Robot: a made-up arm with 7 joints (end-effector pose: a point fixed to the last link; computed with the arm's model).
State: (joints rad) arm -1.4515 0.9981 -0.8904 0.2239 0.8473 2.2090 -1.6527
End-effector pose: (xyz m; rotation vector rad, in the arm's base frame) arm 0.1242 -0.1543 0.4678 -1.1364 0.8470 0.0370
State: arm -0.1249 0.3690 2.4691 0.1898 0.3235 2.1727 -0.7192
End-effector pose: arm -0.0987 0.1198 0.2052 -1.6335 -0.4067 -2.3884
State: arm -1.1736 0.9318 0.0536 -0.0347 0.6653 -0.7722 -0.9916
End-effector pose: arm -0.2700 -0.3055 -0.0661 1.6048 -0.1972 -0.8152
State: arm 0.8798 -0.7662 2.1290 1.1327 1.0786 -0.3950 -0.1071
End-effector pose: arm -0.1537 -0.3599 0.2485 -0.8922 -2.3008 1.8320
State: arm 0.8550 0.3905 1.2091 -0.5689 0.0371 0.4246 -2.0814
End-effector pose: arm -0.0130 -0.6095 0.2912 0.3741 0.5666 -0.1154
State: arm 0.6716 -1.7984 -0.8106 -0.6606 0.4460 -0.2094 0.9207
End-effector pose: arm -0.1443 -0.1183 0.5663 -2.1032 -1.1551 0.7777
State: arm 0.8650 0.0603 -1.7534 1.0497 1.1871 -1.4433 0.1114
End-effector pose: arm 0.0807 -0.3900 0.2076 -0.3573 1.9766 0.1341
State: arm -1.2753 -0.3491 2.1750 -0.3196 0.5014 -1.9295 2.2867
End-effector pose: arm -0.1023 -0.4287 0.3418 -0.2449 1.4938 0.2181
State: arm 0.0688 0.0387 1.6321 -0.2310 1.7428 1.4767 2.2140
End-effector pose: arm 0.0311 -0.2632 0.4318 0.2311 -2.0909 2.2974
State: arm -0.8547 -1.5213 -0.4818 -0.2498 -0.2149 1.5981 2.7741
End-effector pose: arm 0.1703 -0.3727 0.1447 0.7037 0.2825 1.7680
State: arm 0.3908 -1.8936 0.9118 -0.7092 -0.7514 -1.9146 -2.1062
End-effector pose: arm 0.0165 -0.0245 0.6325 -1.1412 0.2159 1.4884
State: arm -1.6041 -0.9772 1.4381 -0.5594 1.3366 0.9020 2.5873
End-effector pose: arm -0.1491 -0.2584 0.5763 -0.9888 -1.0925 1.5932
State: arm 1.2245 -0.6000 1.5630 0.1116 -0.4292 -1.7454 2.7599
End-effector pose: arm -0.0697 -0.0635 0.4544 -1.9510 -0.0738 1.6540
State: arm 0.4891 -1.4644 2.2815 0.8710 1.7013 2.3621 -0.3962
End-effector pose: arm 0.2098 -0.4314 -0.0742 1.4663 0.2529 0.7079
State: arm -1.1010 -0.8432 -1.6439 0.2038 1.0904 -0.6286 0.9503
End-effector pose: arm -0.3331 -0.2940 0.3816 -0.2505 1.0393 -1.4907
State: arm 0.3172 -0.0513 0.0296 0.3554 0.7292 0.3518 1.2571
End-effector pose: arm 0.1545 -0.2826 0.3184 0.4121 -1.4222 1.4587
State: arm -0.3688 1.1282 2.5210 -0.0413 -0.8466 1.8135 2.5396
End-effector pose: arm -0.1303 0.1705 0.2507 -2.6184 0.7422 0.2295
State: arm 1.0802 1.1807 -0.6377 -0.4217 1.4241 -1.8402 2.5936
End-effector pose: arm -0.1969 -0.4508 0.1855 -0.4112 -0.8593 0.1767
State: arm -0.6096 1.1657 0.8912 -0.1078 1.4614 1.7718 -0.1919
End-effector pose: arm -0.0636 -0.3346 0.4373 -0.5949 -0.3998 0.3476
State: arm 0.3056 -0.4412 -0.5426 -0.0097 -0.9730 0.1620 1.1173
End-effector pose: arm 0.0356 -0.3870 0.4356 -0.2675 -2.3648 1.3895
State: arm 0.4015 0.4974 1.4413 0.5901 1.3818 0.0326 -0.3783
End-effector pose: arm -0.0921 -0.3745 0.3522 -0.1748 -0.7651 0.6045
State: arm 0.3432 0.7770 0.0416 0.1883 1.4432 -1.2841 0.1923
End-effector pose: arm -0.1855 -0.4163 0.0192 0.9736 0.6321 -0.3291
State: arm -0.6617 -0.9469 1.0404 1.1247 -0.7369 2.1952 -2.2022
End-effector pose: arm -0.4436 -0.0624 -0.1624 -1.4074 -1.7819 -1.2042
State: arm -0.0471 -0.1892 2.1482 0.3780 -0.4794 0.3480 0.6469
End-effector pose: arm -0.3041 -0.4338 0.0603 0.7172 1.7755 -0.3084
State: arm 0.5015 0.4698 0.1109 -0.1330 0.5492 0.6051 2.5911
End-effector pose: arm 0.2640 -0.3184 0.2554 -1.1118 2.7019 -0.8184
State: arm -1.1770 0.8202 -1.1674 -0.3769 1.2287 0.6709 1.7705
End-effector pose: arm -0.1008 -0.3113 -0.1696 0.9592 -1.0921 -0.5069
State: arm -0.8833 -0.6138 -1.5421 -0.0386 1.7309 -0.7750 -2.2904
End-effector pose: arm -0.3885 -0.3514 0.3834 -1.1121 -0.9282 0.3416
